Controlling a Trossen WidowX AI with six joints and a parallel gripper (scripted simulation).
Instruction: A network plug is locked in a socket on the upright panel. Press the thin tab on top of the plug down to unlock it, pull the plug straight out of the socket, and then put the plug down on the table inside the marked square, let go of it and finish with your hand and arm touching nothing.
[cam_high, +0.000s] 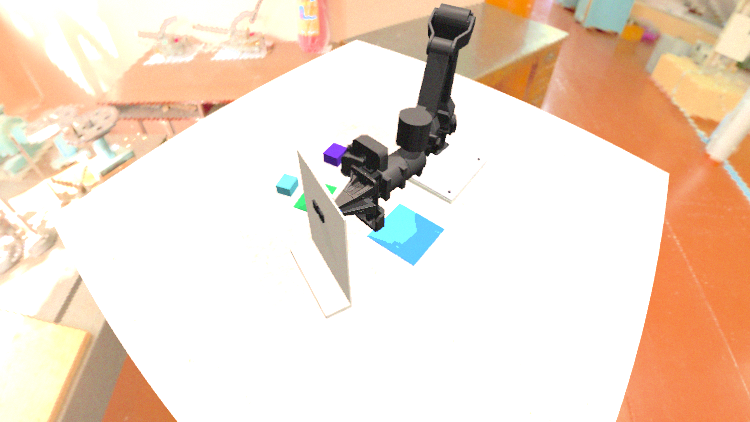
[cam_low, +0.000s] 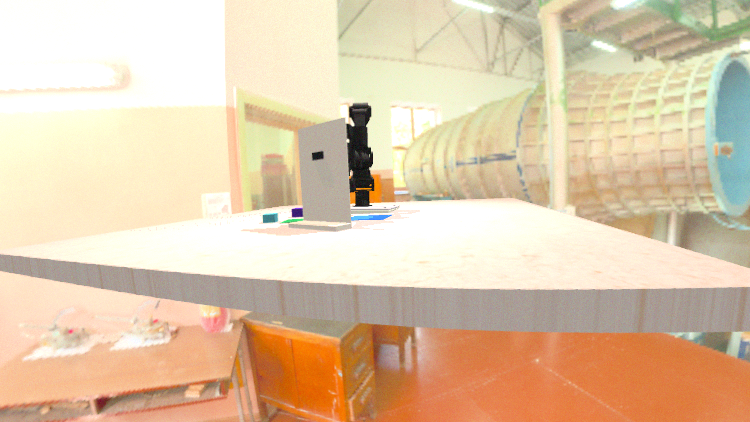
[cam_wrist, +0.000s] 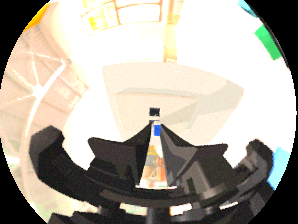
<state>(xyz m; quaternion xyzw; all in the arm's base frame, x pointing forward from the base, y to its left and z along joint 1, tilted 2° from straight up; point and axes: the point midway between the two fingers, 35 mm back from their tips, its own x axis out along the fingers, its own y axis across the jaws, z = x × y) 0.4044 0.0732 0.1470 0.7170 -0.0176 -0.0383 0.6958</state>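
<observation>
Now: gripper tip 160 mm past the blue marked square, 40 mm to the right of it and 170 mm above it. Also, from my gripper tip: upright panel 20 mm ahead, 10 mm to the right, 60 mm below.
</observation>
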